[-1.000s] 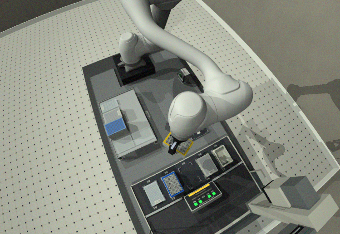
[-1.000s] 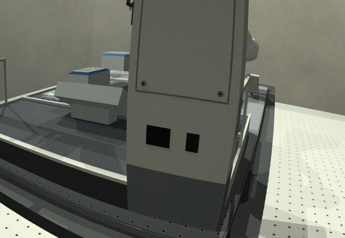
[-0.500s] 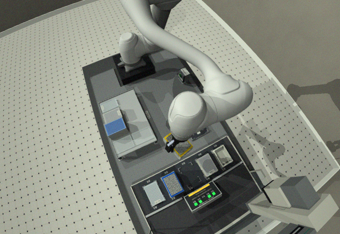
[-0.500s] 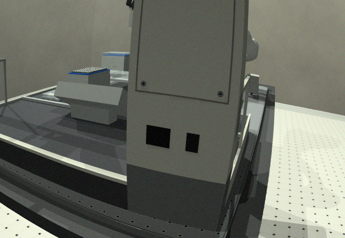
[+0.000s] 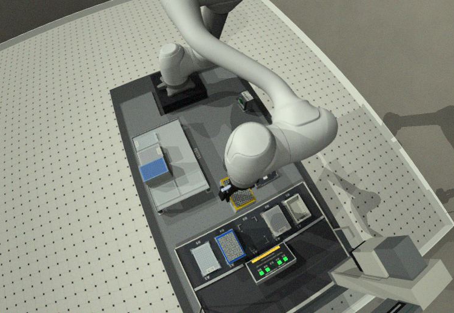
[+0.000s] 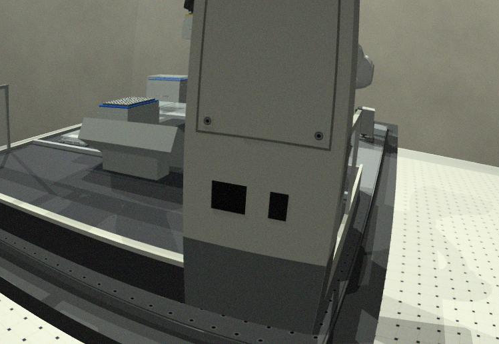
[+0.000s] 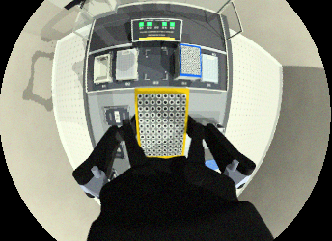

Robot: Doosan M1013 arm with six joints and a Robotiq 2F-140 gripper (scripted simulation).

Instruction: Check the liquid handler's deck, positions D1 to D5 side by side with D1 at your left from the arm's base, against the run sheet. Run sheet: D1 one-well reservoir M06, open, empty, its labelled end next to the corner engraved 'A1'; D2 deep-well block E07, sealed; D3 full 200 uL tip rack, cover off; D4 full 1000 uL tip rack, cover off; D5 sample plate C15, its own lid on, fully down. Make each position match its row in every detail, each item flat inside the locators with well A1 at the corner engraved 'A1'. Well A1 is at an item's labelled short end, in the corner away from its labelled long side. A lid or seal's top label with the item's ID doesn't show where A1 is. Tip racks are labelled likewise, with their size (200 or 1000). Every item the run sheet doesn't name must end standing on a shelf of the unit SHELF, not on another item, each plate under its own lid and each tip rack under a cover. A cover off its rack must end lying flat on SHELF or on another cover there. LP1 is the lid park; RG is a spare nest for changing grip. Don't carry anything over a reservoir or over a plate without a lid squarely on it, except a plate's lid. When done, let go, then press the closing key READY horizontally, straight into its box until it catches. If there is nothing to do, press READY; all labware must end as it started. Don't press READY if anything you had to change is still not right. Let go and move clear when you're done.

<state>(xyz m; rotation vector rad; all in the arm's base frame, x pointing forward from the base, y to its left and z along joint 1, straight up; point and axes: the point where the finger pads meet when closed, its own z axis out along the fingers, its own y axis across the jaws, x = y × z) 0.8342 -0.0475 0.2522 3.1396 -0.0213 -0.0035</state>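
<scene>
Right now my hand is 200 mm above the blue-rimmed tip rack, 170 mm short of it and 110 mm to the left of it. Also, from my hand: flat lid (250 mm below, 240 mm to the right, 160 mm ahead); then sealed deep-well block (250 mm below, 170 mm ahead, 140 mm to the left); then yellow-rimmed tip rack (10 mm to the left, 10 mm ahead, 10 mm above).
</scene>
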